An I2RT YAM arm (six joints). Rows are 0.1 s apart.
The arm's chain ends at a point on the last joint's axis. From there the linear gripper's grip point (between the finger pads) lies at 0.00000 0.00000 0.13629 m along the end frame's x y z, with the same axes.
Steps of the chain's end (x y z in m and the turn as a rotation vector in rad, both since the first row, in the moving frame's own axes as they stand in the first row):
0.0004 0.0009 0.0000 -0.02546 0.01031 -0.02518
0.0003 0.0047 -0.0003 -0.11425 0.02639 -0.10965
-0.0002 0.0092 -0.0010 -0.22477 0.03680 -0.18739
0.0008 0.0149 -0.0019 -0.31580 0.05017 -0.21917
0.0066 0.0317 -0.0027 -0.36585 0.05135 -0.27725
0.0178 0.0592 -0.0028 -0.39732 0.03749 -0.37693
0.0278 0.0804 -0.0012 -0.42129 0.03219 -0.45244
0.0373 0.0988 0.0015 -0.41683 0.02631 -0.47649
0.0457 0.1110 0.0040 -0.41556 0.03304 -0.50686
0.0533 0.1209 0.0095 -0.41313 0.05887 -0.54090
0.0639 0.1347 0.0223 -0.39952 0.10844 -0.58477
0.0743 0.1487 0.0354 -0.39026 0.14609 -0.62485
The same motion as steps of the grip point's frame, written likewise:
0.0018 0.0044 -0.0001 -0.02546 0.01031 -0.02518
0.0047 0.0200 -0.0012 -0.11425 0.02639 -0.10965
0.0076 0.0389 -0.0045 -0.22477 0.03680 -0.18739
0.0121 0.0561 -0.0088 -0.31580 0.05017 -0.21917
0.0201 0.0789 -0.0118 -0.36585 0.05135 -0.27725
0.0326 0.1097 -0.0134 -0.39732 0.03749 -0.37693
0.0445 0.1333 -0.0130 -0.42129 0.03219 -0.45244
0.0537 0.1511 -0.0100 -0.41683 0.02631 -0.47649
0.0637 0.1626 -0.0074 -0.41556 0.03304 -0.50686
0.0754 0.1708 -0.0019 -0.41313 0.05887 -0.54090
0.0927 0.1805 0.0111 -0.39952 0.10844 -0.58477
0.1082 0.1911 0.0241 -0.39026 0.14609 -0.62485

